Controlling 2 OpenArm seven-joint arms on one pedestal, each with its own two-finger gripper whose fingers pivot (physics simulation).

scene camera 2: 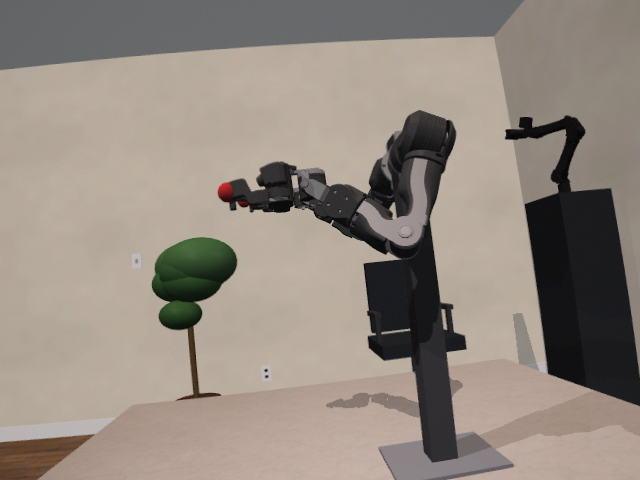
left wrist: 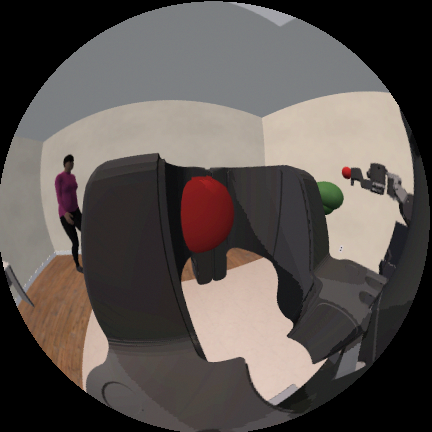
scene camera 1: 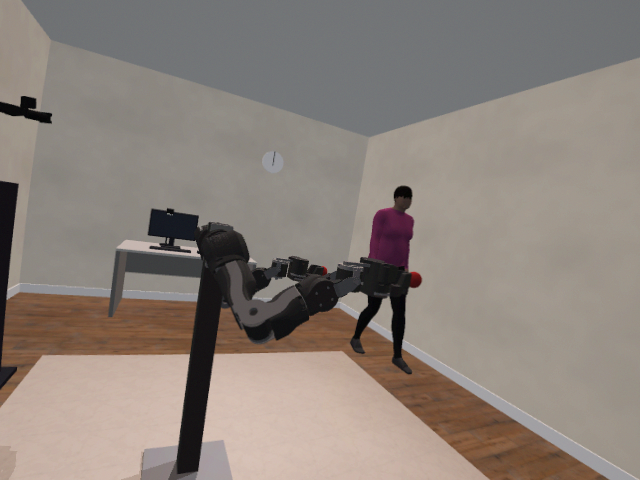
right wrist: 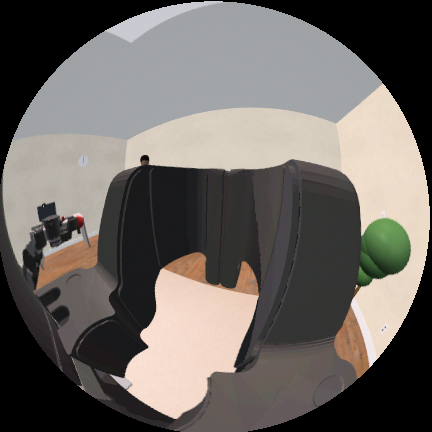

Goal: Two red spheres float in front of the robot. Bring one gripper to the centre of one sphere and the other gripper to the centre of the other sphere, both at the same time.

In view: the left gripper (scene camera 2: 228, 197), the right gripper (scene camera 1: 407, 283), a red sphere (left wrist: 206, 210) and a pedestal (scene camera 2: 420, 275).
The pedestal shows as well in scene camera 1 (scene camera 1: 209, 301).
